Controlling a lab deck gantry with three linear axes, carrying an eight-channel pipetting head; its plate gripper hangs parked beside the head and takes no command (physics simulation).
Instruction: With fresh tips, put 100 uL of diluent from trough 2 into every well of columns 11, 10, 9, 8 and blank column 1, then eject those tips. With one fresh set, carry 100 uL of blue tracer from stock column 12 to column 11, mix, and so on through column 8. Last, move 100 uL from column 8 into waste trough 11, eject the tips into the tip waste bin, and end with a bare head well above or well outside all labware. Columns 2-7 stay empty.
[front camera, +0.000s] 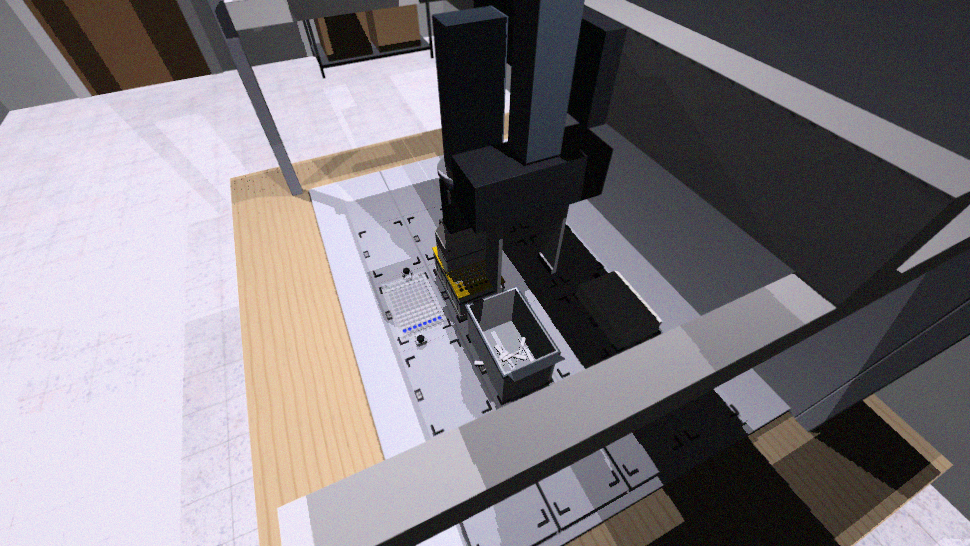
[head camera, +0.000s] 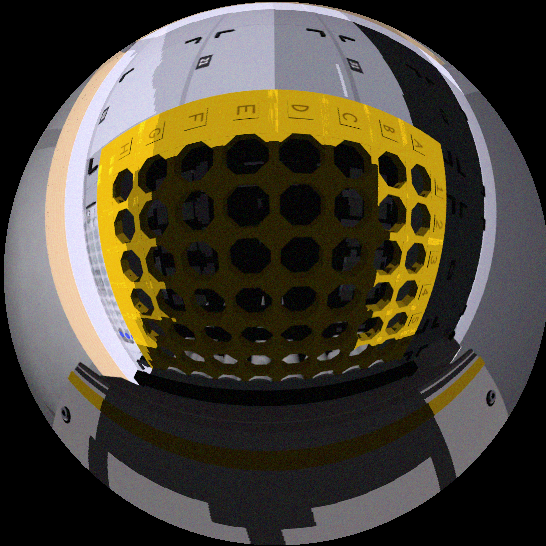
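Observation:
The pipetting head (front camera: 526, 193) (head camera: 269, 432) is low over the yellow tip rack (front camera: 462, 290) (head camera: 275, 114). Rack columns 1 to 5 show dark empty holes; pale tips show in the columns nearest the head. Its channel ends are hidden, so I cannot tell if it bears tips. The parked plate gripper (front camera: 528, 279) hangs beside the head, its two fingers apart with no plate between them. The clear well plate (front camera: 410, 298) (head camera: 99, 269) has blue stock column 12 (front camera: 422, 324) (head camera: 123, 334). The tip waste bin (front camera: 478, 332) holds several loose white tips (front camera: 512, 352). The trough block (front camera: 617, 312) is in dark shadow.
Two dark knobs (front camera: 405, 271) (front camera: 420, 339) stand at the well plate's ends. The bin stands close in front of the tip rack. A pale frame beam (front camera: 576, 413) crosses the foreground, and a thin post (front camera: 261, 115) rises at the deck's back left.

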